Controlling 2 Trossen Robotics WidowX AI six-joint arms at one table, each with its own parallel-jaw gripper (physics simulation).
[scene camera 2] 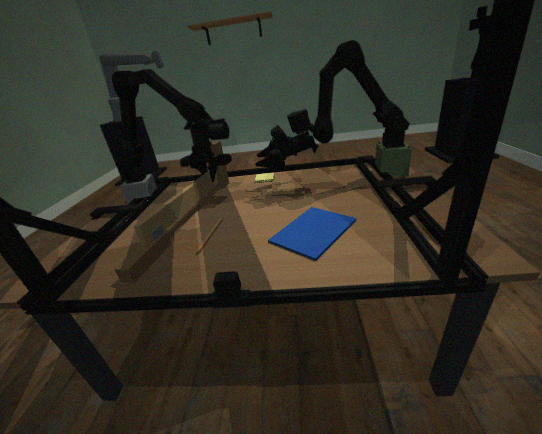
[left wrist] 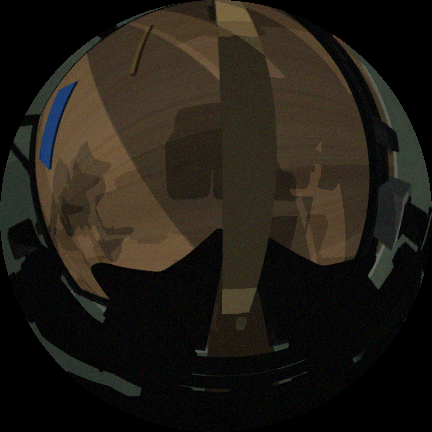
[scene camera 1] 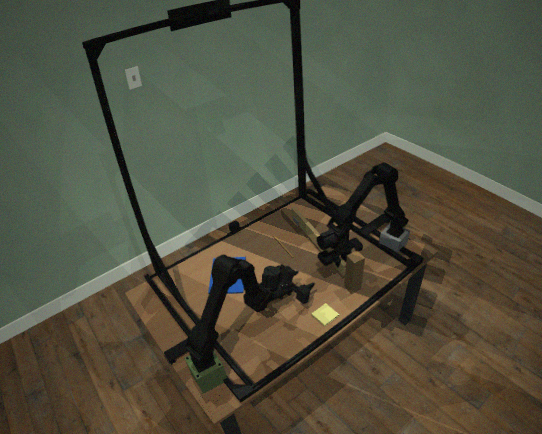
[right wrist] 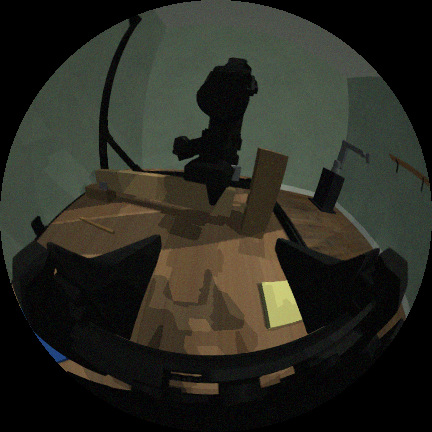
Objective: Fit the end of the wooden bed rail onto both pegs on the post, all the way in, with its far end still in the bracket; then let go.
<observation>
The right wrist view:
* my left gripper: 212, 202
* my right gripper: 219, 243
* wooden bed rail: 172, 189, gripped by my left gripper
</observation>
